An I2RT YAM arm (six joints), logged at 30 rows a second.
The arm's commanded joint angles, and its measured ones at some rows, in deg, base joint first. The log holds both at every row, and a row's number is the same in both.
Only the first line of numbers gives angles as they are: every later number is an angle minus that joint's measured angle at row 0.
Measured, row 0:
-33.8 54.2 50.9 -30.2 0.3 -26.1
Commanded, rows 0 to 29:
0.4 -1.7 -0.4 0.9 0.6 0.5
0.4 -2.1 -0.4 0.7 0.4 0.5
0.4 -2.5 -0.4 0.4 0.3 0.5
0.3 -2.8 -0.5 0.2 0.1 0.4
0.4 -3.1 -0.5 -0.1 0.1 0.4
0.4 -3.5 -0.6 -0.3 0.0 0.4
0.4 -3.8 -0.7 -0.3 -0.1 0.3
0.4 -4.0 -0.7 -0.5 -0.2 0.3
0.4 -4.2 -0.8 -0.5 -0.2 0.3
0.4 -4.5 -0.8 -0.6 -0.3 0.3
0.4 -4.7 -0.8 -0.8 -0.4 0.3
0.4 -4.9 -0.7 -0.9 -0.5 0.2
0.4 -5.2 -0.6 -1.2 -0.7 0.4
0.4 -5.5 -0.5 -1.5 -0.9 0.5
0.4 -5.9 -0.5 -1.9 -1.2 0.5
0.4 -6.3 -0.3 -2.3 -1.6 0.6
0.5 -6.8 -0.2 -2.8 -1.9 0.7
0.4 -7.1 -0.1 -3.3 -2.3 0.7
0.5 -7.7 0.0 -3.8 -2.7 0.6
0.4 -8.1 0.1 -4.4 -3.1 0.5
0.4 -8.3 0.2 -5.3 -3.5 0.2
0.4 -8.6 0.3 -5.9 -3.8 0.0
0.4 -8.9 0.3 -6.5 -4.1 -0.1
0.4 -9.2 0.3 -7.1 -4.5 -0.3
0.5 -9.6 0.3 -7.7 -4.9 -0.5
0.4 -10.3 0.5 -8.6 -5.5 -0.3
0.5 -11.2 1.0 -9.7 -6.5 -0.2
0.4 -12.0 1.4 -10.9 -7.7 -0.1
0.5 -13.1 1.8 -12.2 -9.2 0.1
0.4 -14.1 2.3 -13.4 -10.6 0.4
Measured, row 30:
0.1 -11.3 -0.5 -9.3 -6.2 -0.2
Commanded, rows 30 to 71:
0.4 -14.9 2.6 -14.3 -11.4 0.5
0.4 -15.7 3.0 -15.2 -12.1 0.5
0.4 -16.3 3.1 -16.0 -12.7 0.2
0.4 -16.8 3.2 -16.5 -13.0 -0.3
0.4 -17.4 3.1 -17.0 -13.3 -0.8
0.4 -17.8 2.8 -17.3 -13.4 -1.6
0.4 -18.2 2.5 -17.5 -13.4 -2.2
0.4 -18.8 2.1 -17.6 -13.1 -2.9
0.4 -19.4 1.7 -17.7 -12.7 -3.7
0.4 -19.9 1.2 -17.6 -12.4 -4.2
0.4 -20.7 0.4 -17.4 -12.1 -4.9
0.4 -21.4 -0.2 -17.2 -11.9 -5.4
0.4 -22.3 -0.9 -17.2 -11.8 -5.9
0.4 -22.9 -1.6 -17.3 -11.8 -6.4
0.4 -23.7 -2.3 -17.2 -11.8 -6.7
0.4 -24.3 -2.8 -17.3 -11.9 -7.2
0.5 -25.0 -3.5 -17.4 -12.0 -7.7
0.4 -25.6 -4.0 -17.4 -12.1 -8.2
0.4 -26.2 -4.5 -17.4 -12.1 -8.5
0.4 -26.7 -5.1 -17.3 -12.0 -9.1
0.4 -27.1 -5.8 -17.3 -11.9 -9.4
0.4 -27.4 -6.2 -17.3 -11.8 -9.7
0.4 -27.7 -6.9 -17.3 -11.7 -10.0
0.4 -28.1 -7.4 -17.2 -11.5 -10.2
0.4 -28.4 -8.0 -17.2 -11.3 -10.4
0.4 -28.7 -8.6 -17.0 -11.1 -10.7
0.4 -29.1 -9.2 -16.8 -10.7 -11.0
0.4 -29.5 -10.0 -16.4 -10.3 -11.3
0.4 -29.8 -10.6 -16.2 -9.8 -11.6
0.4 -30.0 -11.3 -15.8 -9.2 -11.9
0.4 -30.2 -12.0 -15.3 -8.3 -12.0
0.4 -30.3 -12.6 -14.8 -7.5 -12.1
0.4 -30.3 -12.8 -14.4 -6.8 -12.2
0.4 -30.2 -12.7 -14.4 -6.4 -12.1
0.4 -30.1 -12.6 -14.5 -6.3 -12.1
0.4 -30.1 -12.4 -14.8 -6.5 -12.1
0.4 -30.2 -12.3 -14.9 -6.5 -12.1
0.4 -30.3 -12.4 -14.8 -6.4 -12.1
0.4 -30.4 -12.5 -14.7 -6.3 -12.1
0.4 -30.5 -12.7 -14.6 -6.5 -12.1
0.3 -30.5 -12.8 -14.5 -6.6 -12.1
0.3 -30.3 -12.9 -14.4 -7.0 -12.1
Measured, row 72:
0.1 -30.0 -13.2 -16.3 -7.3 -11.5
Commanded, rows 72 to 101:
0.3 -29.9 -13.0 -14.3 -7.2 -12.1
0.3 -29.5 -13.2 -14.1 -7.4 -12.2
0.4 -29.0 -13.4 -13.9 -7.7 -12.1
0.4 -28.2 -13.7 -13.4 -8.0 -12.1
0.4 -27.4 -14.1 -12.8 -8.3 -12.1
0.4 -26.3 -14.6 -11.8 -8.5 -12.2
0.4 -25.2 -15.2 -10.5 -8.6 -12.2
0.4 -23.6 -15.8 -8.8 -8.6 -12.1
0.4 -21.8 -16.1 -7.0 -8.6 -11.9
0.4 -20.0 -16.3 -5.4 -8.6 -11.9
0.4 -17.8 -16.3 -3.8 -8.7 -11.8
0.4 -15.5 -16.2 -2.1 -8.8 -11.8
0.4 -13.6 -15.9 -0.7 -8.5 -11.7
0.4 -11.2 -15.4 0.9 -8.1 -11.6
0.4 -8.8 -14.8 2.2 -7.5 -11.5
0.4 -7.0 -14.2 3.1 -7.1 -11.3
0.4 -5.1 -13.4 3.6 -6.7 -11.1
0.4 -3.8 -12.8 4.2 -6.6 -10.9
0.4 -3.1 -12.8 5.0 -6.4 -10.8
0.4 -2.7 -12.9 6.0 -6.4 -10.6
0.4 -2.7 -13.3 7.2 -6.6 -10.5
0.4 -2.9 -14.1 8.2 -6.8 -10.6
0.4 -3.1 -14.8 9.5 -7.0 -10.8
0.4 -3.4 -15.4 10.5 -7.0 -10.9
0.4 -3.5 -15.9 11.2 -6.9 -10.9
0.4 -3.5 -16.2 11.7 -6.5 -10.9
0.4 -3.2 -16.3 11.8 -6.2 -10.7
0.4 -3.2 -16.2 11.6 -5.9 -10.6
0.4 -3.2 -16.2 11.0 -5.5 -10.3
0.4 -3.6 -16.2 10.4 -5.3 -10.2
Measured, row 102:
0.1 -2.7 -16.0 8.5 -6.7 -11.4
